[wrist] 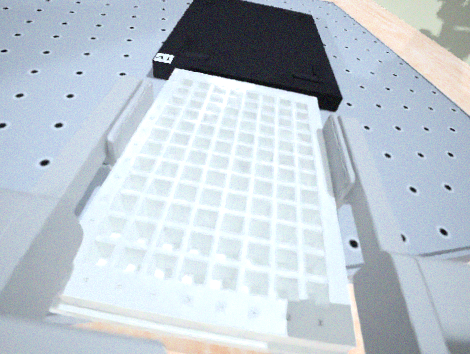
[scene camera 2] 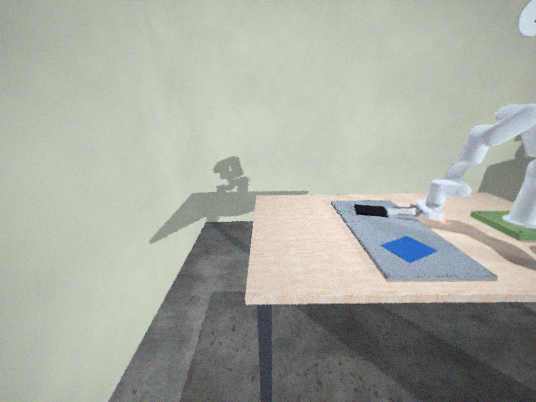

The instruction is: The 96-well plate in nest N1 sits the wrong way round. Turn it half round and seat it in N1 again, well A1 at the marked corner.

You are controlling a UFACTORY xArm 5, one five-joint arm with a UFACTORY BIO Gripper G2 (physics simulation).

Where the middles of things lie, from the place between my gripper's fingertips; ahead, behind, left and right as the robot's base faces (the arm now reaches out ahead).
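The white 96-well plate (wrist: 219, 221) is 10 mm below my hand and 30 mm behind it. Then there's the flat blue square (scene camera 2: 407, 248), which is 20 mm below my hand, 80 mm ahead of it and 340 mm to the left.
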